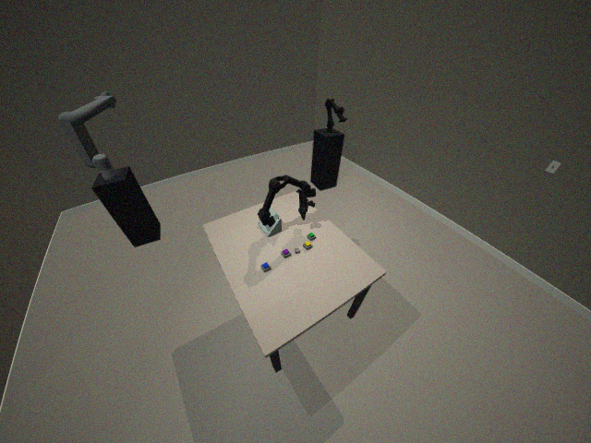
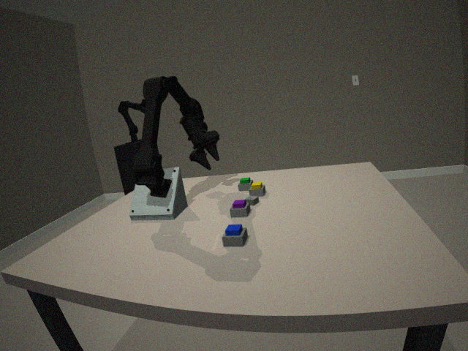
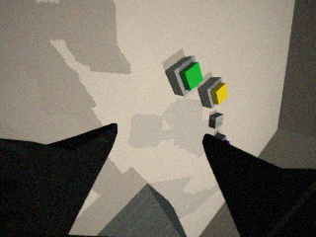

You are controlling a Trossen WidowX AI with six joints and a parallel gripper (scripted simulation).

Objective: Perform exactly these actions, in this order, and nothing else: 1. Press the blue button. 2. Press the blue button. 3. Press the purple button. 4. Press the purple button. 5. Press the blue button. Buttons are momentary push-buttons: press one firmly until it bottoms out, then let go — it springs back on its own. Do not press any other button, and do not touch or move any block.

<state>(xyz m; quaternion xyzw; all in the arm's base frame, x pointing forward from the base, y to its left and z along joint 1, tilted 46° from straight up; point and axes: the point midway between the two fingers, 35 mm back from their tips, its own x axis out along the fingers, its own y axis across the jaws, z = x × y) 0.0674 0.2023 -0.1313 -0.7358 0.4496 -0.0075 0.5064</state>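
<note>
Right now my gripper tip is 22 cm short of the blue button, 40 cm to the left of it and 7 cm above it. Round my gripper tip: yellow button (18 cm ahead, 6 cm to the right, 7 cm below); then green button (11 cm ahead, 7 cm below); then small grey block (19 cm ahead, 15 cm to the right, 9 cm below).
</note>
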